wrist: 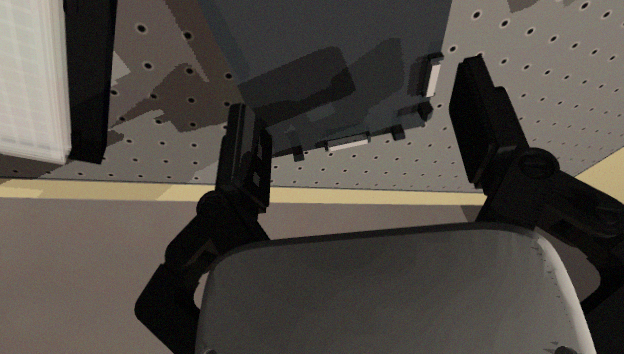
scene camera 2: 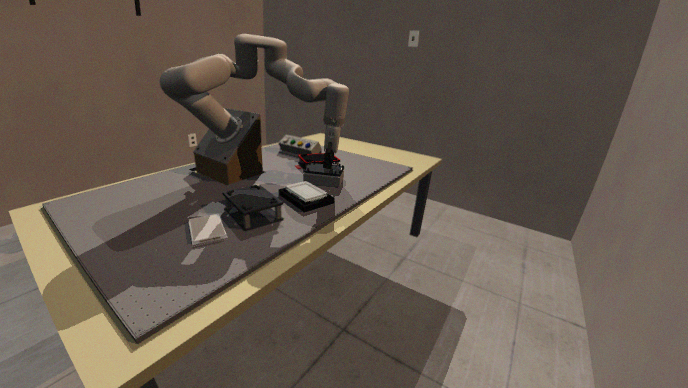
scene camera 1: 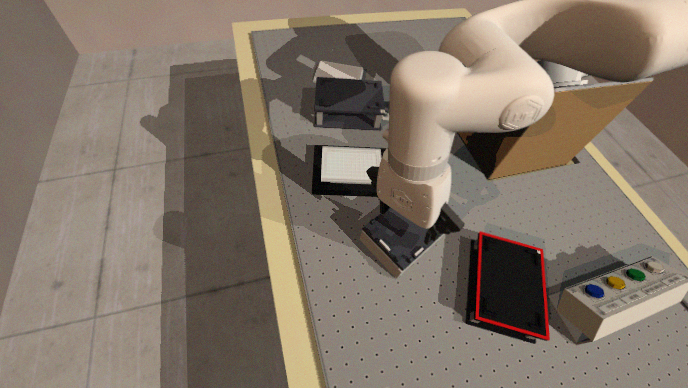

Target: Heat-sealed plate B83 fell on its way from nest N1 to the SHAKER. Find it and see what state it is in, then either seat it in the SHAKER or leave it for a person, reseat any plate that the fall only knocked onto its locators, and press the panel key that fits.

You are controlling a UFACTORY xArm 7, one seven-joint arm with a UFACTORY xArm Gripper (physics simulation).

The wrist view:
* my gripper
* dark grey plate nest
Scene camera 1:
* my gripper
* dark grey plate nest
